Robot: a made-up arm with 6 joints. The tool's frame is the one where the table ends. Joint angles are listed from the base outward.
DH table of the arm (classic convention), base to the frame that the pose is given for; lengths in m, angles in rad. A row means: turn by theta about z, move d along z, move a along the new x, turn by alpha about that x. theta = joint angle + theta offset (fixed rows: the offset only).
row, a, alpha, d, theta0
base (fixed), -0.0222, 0, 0, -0.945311
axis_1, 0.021, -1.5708, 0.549, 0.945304
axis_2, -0.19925, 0, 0, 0.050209
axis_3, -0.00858, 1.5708, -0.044, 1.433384
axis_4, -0.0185, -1.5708, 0.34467, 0
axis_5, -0.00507, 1.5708, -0.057, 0
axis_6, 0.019, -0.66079, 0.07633, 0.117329
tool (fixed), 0, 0, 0.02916, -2.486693
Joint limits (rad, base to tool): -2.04..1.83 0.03..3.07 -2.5..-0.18 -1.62..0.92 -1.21..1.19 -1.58..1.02
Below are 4 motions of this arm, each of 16 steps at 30 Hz.
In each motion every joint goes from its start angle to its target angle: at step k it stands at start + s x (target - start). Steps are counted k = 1, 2, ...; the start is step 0. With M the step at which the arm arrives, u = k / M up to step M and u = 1 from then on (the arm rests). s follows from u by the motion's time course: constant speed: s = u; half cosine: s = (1 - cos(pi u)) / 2; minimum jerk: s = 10 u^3 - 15 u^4 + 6 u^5.
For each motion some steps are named. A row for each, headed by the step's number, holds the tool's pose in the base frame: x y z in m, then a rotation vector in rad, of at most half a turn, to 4 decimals.
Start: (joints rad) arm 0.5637 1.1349 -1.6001 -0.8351 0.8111 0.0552
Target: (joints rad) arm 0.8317 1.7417 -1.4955 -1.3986 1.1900 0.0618
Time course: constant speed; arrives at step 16
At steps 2, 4, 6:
2: 0.3174 0.1020 0.9163 -2.3524 -0.3894 -1.3596
4: 0.3353 0.1250 0.8896 -2.4929 -0.4174 -1.2989
6: 0.3499 0.1478 0.8619 -2.6296 -0.4544 -1.2413

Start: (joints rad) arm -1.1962 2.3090 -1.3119 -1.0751 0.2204 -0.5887
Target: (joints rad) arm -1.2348 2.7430 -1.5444 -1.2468 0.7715 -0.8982
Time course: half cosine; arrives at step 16
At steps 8, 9, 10, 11, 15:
8: 0.0406 -0.4385 0.3188 -2.8897 0.5497 0.8839
9: 0.0341 -0.4361 0.3099 -2.8445 0.5233 0.9963
10: 0.0280 -0.4336 0.3016 -2.7967 0.4961 1.1013
11: 0.0225 -0.4311 0.2942 -2.7489 0.4697 1.1953
15: 0.0096 -0.4239 0.2769 -2.6174 0.4000 1.4141

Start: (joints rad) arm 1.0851 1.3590 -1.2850 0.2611 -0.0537 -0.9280
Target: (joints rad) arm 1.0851 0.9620 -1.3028 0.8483 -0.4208 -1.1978
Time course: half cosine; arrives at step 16
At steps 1, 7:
1: 0.2788 0.3539 0.7495 -1.4327 -1.3057 -0.9165
7: 0.2669 0.3201 0.8133 -1.2164 -1.0821 -1.1221

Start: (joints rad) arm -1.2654 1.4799 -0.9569 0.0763 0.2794 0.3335
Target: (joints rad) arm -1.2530 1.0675 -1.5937 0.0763 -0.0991 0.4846
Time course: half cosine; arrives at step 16
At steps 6, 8, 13, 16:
6: 0.0447 -0.4126 0.7015 -1.0163 1.5531 -1.9847
8: 0.0408 -0.3983 0.7948 -0.9751 1.2749 -2.2416
13: 0.0097 -0.2996 0.9799 -0.8322 0.5605 -2.6594
16: -0.0001 -0.2693 1.0113 -0.7957 0.4011 -2.7171

